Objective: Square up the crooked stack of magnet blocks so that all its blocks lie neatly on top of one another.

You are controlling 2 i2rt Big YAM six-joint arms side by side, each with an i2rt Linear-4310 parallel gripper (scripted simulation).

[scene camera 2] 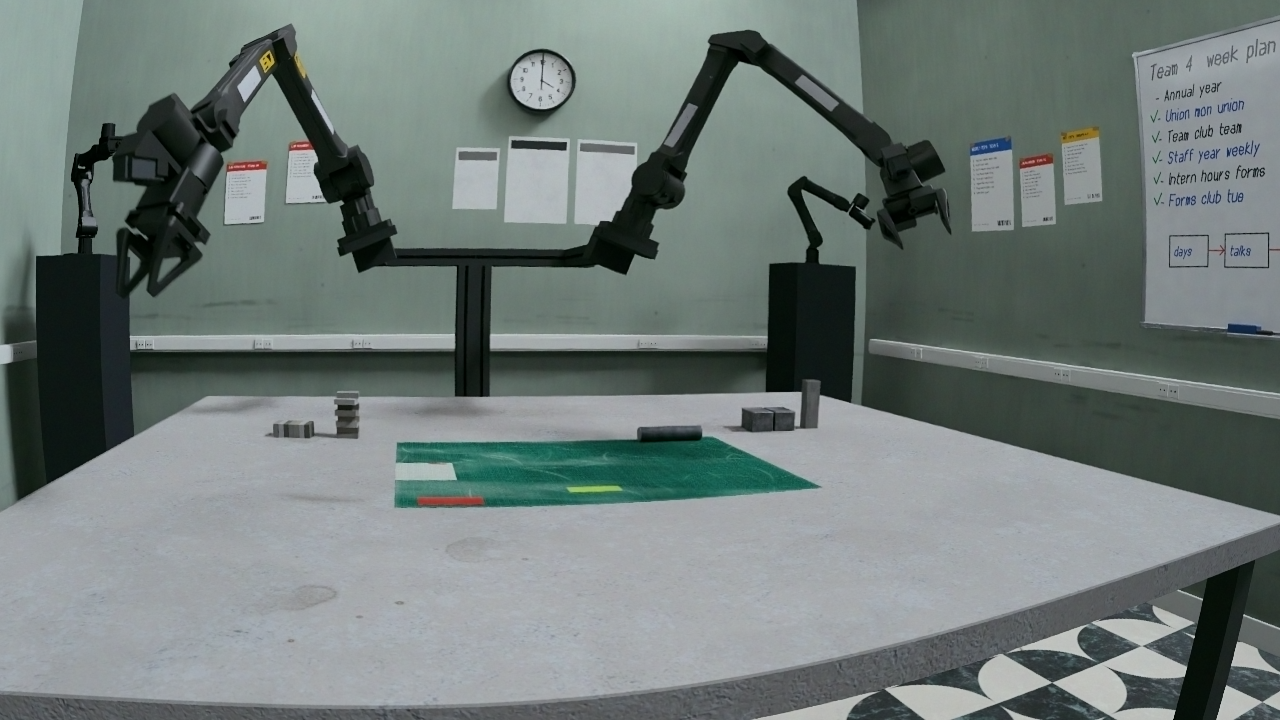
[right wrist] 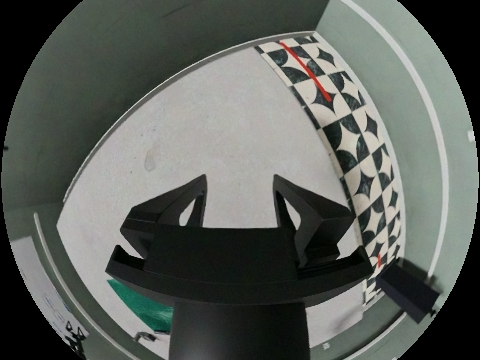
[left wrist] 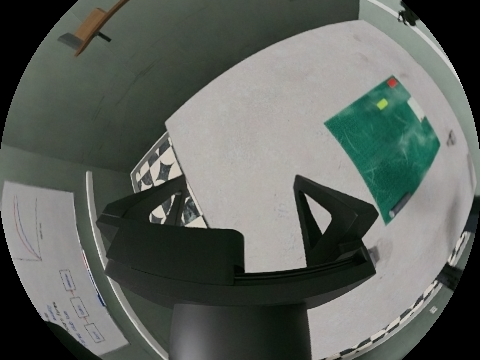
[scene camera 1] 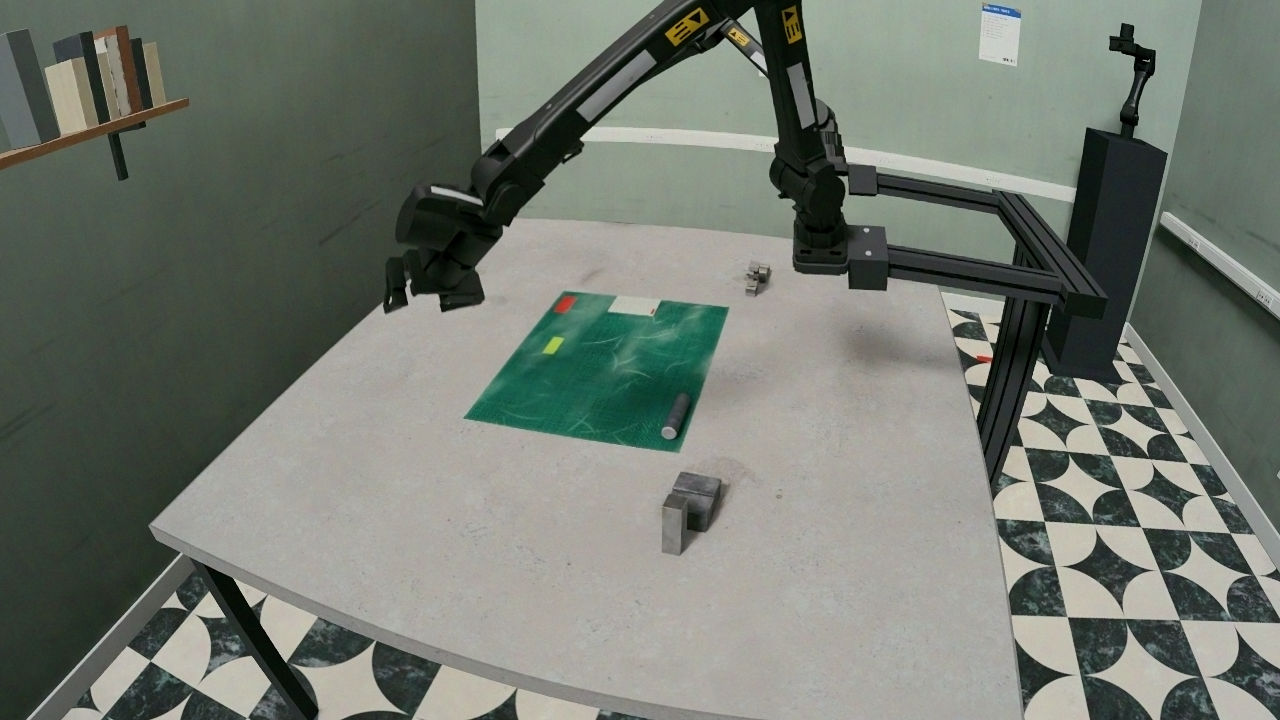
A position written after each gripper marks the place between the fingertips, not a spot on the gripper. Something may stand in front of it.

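Left gripper (scene camera 1: 412,308), (scene camera 2: 926,238), (left wrist: 240,180), visible. Right gripper (scene camera 2: 136,297), visible. Dark cylinder (scene camera 1: 670,429), (scene camera 2: 686,432), in sight. Green cutting mat (scene camera 1: 606,368), (scene camera 2: 534,473), (left wrist: 385,134), (right wrist: 157,316), in sight.
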